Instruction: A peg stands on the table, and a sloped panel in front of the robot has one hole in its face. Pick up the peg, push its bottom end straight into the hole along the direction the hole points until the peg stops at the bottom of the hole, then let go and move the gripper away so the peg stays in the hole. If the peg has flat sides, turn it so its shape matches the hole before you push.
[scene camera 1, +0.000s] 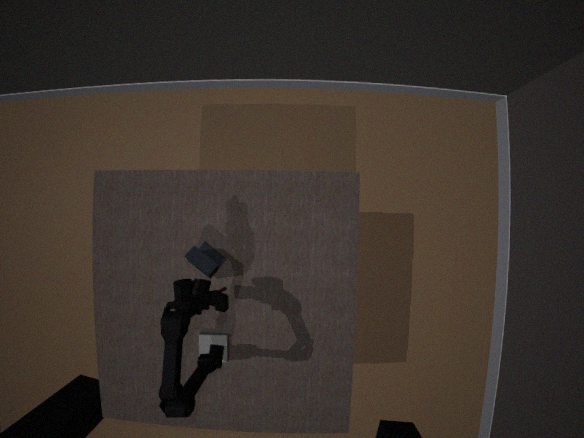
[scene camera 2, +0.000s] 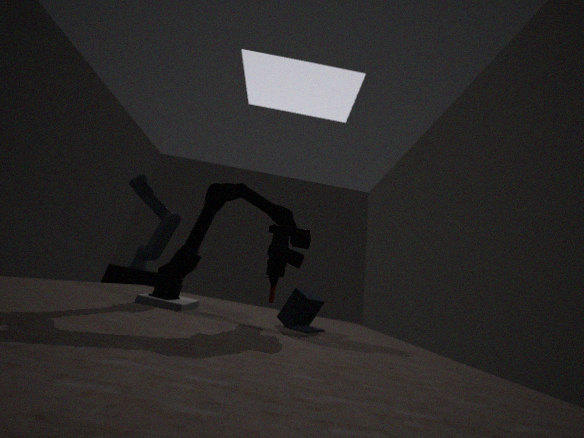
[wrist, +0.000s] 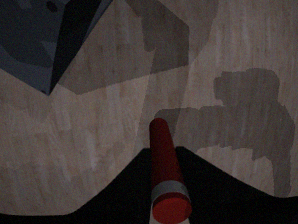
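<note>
A sloped panel (scene camera 2: 301, 308) stands in the scene, and there is a red peg too, carried by the gripper (scene camera 2: 273, 288), which also appears at (scene camera 1: 219, 291) and (wrist: 163, 154).
</note>
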